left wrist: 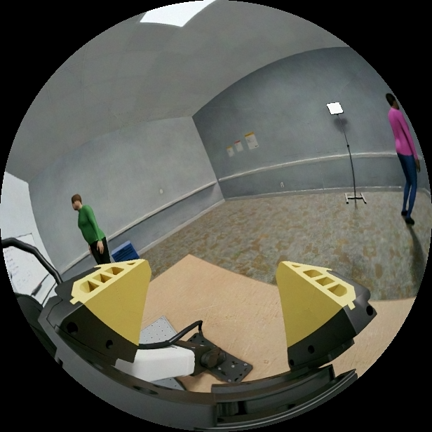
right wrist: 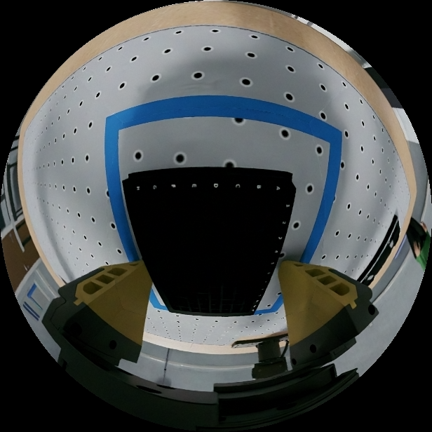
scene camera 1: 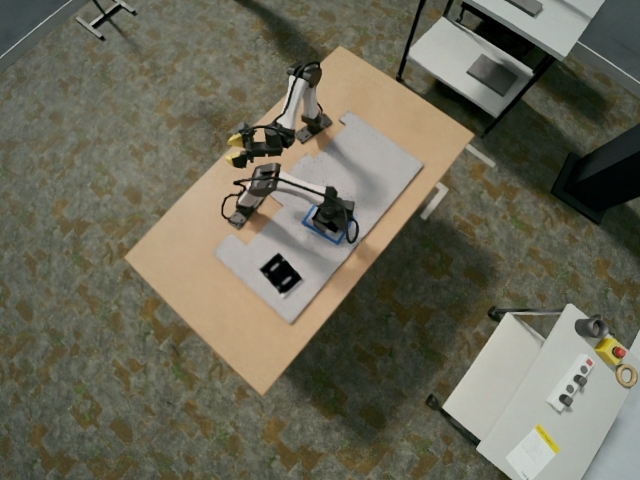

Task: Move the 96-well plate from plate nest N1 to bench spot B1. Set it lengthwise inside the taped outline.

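Where they show: left gripper, fingertip midpoint: (scene camera 1: 226, 150); right gripper, fingertip midpoint: (scene camera 1: 327, 218); left arm's base at its link origin: (scene camera 1: 313, 128); right arm's base at its link origin: (scene camera 1: 246, 209).
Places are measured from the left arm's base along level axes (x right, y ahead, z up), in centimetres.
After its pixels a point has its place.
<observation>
The 96-well plate (right wrist: 212, 230) is black and lies lengthwise between the long sides of the blue taped outline (right wrist: 202, 106) (scene camera 1: 311, 228) @(x 33.2, y 41.0, z 1.3 cm) in the right wrist view, close to its left side; its far end hides part of the tape. The plate appears to rest on the grey board. My right gripper (right wrist: 215, 270) is open, with a fingertip beside each long side of the plate. Its arm covers the plate in scene camera 1. My left gripper (left wrist: 213, 270) (scene camera 1: 233, 149) @(x 43.5, y 4.6, z 31.7 cm) is open and empty, over the table's upper-left edge.
A black nest fixture (scene camera 1: 280, 273) @(x 56.3, y 48.8, z 2.5 cm) stands on the grey perforated board (scene camera 1: 385, 160) @(x -15.9, y 36.5, z 1.3 cm) (right wrist: 165, 65), toward the lower end of the wooden table (scene camera 1: 191, 289) @(x 92.3, y 29.2, z 0.0 cm). The left arm's base is at the upper table edge. A white cart (scene camera 1: 480, 382) stands at the lower right.
</observation>
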